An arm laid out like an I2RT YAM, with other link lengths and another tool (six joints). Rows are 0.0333 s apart.
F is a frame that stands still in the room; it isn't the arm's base.
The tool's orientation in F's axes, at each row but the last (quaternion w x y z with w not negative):
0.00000, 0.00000, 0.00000, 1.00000
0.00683, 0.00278, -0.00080, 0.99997
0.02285, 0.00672, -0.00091, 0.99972
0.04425, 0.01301, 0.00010, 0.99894
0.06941, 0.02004, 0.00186, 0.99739
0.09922, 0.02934, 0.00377, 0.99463
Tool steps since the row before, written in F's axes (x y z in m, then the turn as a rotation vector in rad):
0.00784, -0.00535, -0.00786, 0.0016, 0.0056, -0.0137
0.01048, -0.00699, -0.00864, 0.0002, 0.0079, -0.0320
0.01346, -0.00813, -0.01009, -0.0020, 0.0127, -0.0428
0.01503, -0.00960, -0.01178, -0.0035, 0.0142, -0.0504
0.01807, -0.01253, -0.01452, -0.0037, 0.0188, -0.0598
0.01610, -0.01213, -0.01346, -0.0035, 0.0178, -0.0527
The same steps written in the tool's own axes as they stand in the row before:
-0.00784, 0.00535, -0.00786, -0.0016, -0.0056, -0.0137
-0.01062, 0.00686, -0.00857, -0.0003, -0.0079, -0.0320
-0.01395, 0.00752, -0.00989, 0.0020, -0.0125, -0.0428
-0.01612, 0.00822, -0.01138, 0.0034, -0.0139, -0.0505
-0.02019, 0.00981, -0.01379, 0.0039, -0.0185, -0.0599
-0.01893, 0.00854, -0.01251, 0.0039, -0.0175, -0.0528

